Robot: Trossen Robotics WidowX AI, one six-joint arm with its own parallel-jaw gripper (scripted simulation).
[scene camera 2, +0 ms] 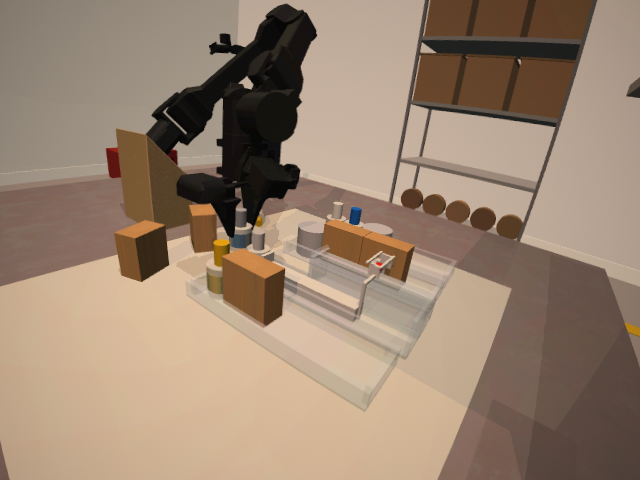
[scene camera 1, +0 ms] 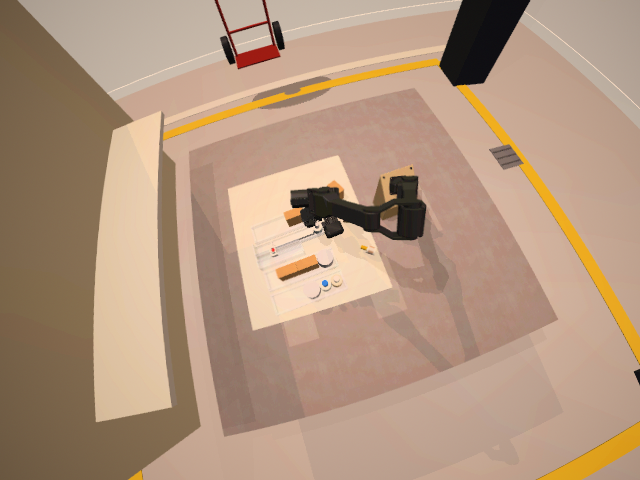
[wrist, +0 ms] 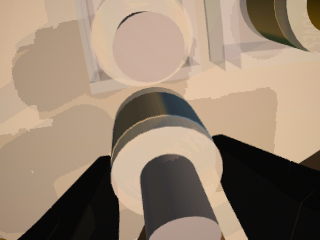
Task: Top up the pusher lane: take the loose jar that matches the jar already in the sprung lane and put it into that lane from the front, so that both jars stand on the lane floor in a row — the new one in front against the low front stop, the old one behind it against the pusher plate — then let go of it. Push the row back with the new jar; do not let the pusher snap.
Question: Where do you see a brown box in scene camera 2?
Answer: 254, 285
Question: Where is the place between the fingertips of my gripper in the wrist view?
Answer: At 162, 156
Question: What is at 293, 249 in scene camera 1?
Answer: A sprung lane.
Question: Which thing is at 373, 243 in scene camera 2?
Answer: A brown box.
